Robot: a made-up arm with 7 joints. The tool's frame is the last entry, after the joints. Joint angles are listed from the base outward. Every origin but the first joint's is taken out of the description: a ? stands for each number. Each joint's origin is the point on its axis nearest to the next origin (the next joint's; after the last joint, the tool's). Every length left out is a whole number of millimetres.
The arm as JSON. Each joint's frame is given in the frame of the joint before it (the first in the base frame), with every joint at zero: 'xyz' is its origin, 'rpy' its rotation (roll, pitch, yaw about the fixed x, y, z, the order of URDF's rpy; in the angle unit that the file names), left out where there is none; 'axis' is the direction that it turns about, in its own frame. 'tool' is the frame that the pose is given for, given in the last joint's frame.
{
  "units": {
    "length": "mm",
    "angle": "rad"
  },
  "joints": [
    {
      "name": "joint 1",
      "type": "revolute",
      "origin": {
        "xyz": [
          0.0,
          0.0,
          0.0
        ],
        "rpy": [
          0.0,
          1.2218,
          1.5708
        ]
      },
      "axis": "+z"
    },
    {
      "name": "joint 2",
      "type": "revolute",
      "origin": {
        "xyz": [
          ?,
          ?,
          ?
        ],
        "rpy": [
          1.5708,
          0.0,
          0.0
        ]
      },
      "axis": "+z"
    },
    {
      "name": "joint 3",
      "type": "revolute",
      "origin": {
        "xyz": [
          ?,
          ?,
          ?
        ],
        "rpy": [
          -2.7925,
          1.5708,
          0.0
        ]
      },
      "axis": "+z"
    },
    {
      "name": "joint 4",
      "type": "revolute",
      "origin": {
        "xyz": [
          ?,
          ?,
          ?
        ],
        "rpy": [
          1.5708,
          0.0,
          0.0
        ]
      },
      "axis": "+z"
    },
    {
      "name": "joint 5",
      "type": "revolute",
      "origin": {
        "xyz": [
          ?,
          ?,
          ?
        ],
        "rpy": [
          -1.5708,
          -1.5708,
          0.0
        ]
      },
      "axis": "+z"
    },
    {
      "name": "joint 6",
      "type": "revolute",
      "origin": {
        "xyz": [
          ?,
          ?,
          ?
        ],
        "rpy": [
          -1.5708,
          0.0,
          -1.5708
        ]
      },
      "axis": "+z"
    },
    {
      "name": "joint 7",
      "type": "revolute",
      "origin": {
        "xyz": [
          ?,
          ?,
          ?
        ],
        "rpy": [
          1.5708,
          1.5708,
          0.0
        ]
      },
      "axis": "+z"
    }
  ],
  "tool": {
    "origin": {
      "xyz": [
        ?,
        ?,
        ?
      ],
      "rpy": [
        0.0,
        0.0,
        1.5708
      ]
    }
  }
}
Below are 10 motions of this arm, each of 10 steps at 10 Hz.
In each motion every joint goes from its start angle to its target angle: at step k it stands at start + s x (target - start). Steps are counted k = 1, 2, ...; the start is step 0. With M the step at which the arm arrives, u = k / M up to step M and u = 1 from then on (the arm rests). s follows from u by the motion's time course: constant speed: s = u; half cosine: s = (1 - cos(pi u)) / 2; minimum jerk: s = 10 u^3 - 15 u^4 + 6 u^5.
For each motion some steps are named. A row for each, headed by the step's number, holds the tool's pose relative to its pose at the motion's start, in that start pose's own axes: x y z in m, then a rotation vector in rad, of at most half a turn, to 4 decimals.
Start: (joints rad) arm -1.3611 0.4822 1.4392 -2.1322 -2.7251 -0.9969 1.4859
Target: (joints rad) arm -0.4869 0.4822 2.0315 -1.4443 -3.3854 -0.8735 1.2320
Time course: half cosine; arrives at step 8
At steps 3, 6, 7, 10:
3: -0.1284 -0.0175 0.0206 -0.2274 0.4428 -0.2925
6: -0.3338 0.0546 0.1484 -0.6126 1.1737 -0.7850
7: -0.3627 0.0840 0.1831 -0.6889 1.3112 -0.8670
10: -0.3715 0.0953 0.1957 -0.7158 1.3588 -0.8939

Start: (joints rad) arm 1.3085 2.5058 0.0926 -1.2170 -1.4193 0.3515 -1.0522
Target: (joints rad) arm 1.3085 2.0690 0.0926 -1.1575 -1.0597 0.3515 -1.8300
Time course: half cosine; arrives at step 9
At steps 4, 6, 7, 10:
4: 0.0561 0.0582 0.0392 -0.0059 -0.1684 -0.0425
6: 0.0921 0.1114 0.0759 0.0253 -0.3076 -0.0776
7: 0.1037 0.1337 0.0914 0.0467 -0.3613 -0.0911
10: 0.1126 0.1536 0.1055 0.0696 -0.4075 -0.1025

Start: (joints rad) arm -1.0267 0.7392 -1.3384 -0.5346 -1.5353 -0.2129 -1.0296
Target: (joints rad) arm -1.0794 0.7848 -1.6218 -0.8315 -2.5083 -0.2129 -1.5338
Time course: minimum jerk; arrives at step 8
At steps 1, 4, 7, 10:
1: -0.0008 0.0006 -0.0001 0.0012 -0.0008 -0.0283
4: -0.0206 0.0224 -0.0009 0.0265 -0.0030 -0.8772
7: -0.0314 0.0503 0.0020 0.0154 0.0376 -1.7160
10: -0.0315 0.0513 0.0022 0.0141 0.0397 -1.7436

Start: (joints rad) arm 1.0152 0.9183 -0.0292 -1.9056 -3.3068 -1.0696 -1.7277
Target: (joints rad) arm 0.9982 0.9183 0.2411 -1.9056 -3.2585 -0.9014 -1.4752
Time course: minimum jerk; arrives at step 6
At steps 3, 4, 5, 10:
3: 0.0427 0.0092 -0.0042 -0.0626 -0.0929 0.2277
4: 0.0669 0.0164 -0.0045 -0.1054 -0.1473 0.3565
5: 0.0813 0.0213 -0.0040 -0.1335 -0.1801 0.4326
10: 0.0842 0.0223 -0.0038 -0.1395 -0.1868 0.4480

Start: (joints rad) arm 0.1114 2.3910 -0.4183 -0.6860 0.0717 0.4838 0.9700
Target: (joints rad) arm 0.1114 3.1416 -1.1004 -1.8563 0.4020 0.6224 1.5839
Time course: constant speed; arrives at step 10
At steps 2, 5, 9, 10:
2: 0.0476 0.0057 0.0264 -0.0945 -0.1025 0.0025
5: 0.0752 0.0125 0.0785 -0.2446 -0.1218 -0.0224
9: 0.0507 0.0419 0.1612 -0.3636 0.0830 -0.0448
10: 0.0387 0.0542 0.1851 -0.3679 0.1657 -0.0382

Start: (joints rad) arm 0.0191 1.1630 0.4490 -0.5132 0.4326 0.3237 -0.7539
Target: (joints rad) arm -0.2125 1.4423 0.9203 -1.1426 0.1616 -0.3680 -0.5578
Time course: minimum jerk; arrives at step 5
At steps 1, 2, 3, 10:
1: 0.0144 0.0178 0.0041 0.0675 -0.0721 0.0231
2: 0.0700 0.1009 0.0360 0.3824 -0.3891 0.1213
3: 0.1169 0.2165 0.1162 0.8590 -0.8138 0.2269
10: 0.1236 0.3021 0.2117 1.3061 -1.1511 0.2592

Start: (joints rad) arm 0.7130 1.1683 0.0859 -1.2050 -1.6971 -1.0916 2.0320
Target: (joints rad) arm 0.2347 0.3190 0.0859 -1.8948 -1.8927 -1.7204 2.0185
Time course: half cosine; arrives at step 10
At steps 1, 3, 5, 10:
1: 0.0073 -0.0045 -0.0074 -0.0226 -0.0185 -0.0125
3: 0.0681 -0.0402 -0.0534 -0.1768 -0.1559 -0.1211
5: 0.1810 -0.1063 -0.0895 -0.3710 -0.3733 -0.3480
10: 0.3548 -0.2346 -0.0454 -0.5239 -0.7144 -0.8196

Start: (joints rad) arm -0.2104 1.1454 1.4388 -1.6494 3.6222 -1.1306 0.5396
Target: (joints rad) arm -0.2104 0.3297 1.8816 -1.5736 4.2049 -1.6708 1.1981
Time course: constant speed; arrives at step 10
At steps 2, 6, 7, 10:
2: 0.0463 -0.0726 0.0016 -0.0797 -0.2065 0.3337
6: 0.1584 -0.2041 0.0460 -0.2743 -0.5568 0.9936
7: 0.1887 -0.2324 0.0660 -0.3279 -0.6314 1.1554
10: 0.2796 -0.3017 0.1472 -0.4939 -0.8242 1.6290

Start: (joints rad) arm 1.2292 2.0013 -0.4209 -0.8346 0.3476 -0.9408 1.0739
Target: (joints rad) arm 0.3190 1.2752 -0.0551 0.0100 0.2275 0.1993 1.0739
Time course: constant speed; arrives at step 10
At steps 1, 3, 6, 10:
1: -0.0130 0.0048 0.0080 0.2017 -0.0453 0.0335
3: -0.0474 0.0043 0.0137 0.5845 -0.1100 0.1773
6: -0.1067 -0.0217 -0.0169 1.0552 -0.1110 0.5626
10: -0.1467 -0.0987 -0.1382 1.3500 0.1525 1.2591

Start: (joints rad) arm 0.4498 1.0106 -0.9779 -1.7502 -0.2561 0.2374 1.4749
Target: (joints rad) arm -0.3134 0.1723 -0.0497 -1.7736 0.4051 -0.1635 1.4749
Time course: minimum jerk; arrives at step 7
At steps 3, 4, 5, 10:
3: 0.2007 -0.0850 -0.0732 -0.4317 -0.5325 0.2665
4: 0.3272 -0.1537 -0.0610 -0.8335 -0.8509 0.4521
5: 0.4093 -0.2075 -0.0255 -1.2146 -1.0646 0.6142
10: 0.4493 -0.2387 0.0027 -1.4744 -1.1710 0.7278

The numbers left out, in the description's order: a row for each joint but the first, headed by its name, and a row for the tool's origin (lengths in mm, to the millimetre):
joint 2: 0.0 0.0 0.0
joint 3: 340.0 -124.0 0.0
joint 4: -41.0 0.0 0.0
joint 5: 34.0 -277.0 0.0
joint 6: 0.0 0.0 0.0
joint 7: 0.0 0.0 0.0
tool: 0.0 0.0 0.0

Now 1 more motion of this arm.
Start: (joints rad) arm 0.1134 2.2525 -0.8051 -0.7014 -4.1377 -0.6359 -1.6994
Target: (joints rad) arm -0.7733 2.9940 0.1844 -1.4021 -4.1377 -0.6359 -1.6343
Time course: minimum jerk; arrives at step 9
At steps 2, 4, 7, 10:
2: -0.0001 0.0447 -0.0150 0.0930 0.0177 0.1096
4: -0.0427 0.2591 -0.0199 0.5417 0.0302 0.4924
7: -0.1804 0.5565 0.2339 1.4130 -0.1142 0.6978
10: -0.1929 0.5801 0.2931 1.5390 -0.1456 0.6695

